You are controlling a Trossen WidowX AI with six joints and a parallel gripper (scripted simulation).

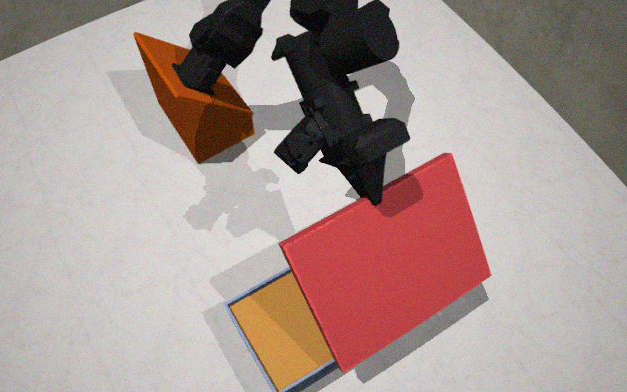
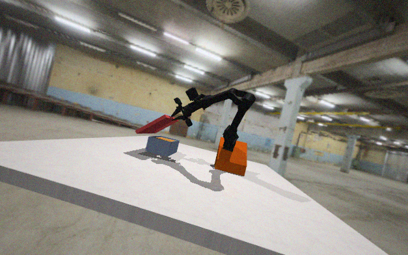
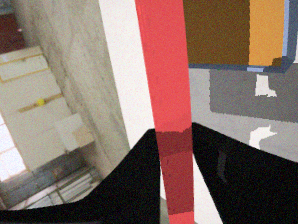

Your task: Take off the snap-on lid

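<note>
My gripper tip is now 7 cm short of the red lid and 5 cm above it. Also, from my gripper tip: storage box 5 cm ahead, 11 cm to the right, 19 cm below.
</note>
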